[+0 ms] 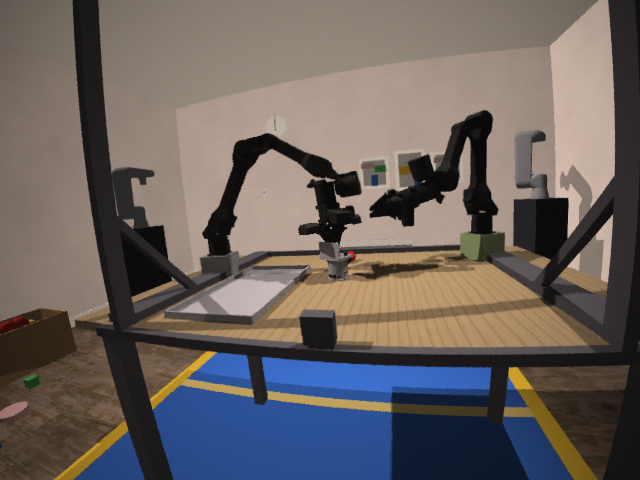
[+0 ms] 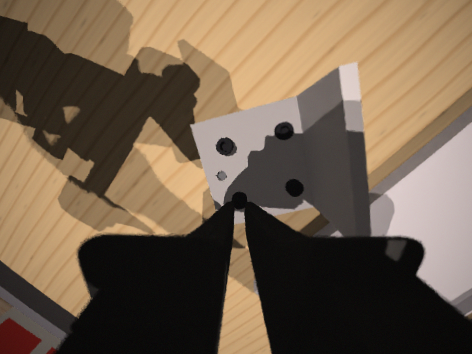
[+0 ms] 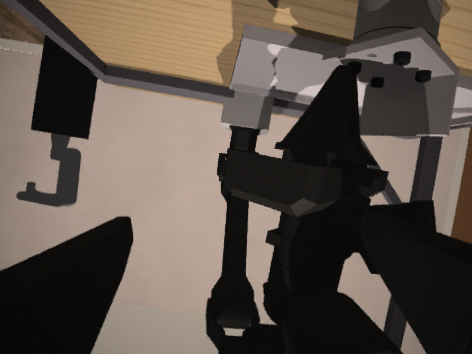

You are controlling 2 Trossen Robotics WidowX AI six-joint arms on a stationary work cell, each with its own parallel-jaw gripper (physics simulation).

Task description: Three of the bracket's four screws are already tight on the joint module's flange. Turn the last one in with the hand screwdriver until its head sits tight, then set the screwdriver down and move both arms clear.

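Seen in the pictures: left gripper, fingertip midpoint: [image 2: 239, 208] [image 3: 346, 68]; right gripper, fingertip midpoint: [image 1: 369, 212] [image 3: 248, 225]; left arm's base, link origin: [image 1: 219, 254] [image 3: 245, 129]; right arm's base, link origin: [image 1: 482, 232].
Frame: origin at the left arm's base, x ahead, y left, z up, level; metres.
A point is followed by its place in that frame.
The light grey bracket [image 1: 329, 251] {x 0.391, y -0.152, z 0.012 m} [image 2: 270, 112] {x 0.425, y -0.152, z -0.007 m} [image 3: 405, 115] {x 0.395, y -0.148, z 0.022 m} sits on the joint module [image 1: 338, 269] {x 0.412, y -0.152, z -0.040 m} [image 3: 400, 17] {x 0.438, y -0.115, z -0.030 m}. Three black screw heads show on its flat face: one screw [image 2: 226, 146] {x 0.434, y -0.121, z -0.004 m}, another screw [image 2: 283, 130] {x 0.413, y -0.148, z -0.004 m} and a third screw [image 2: 294, 188] {x 0.385, y -0.125, z -0.004 m}. My left gripper [image 1: 333, 241] {x 0.405, y -0.094, z -0.004 m} [image 2: 239, 208] {x 0.405, y -0.094, z -0.004 m} points down over the bracket, shut on the fourth screw [image 2: 239, 200] {x 0.408, y -0.098, z -0.004 m} [image 3: 355, 67] {x 0.413, y -0.098, z -0.002 m} near the face's edge. How far that screw is in cannot be told. My right gripper [image 1: 373, 212] {x 0.517, y -0.038, z 0.105 m} is open and empty, raised to the right. The screwdriver cannot be made out clearly.
A shallow grey tray [image 1: 206, 316] {x 0.142, y -0.397, z -0.063 m} lies left of the module. A small red thing [image 1: 351, 255] {x 0.451, y -0.126, z -0.008 m} shows just behind the module, partly hidden. A dark block [image 1: 318, 329] {x 0.385, y -0.516, z -0.038 m} stands at the table's front edge. Dark frame posts [image 1: 93, 155] {x -0.029, y -0.439, z 0.277 m} rise at the sides.
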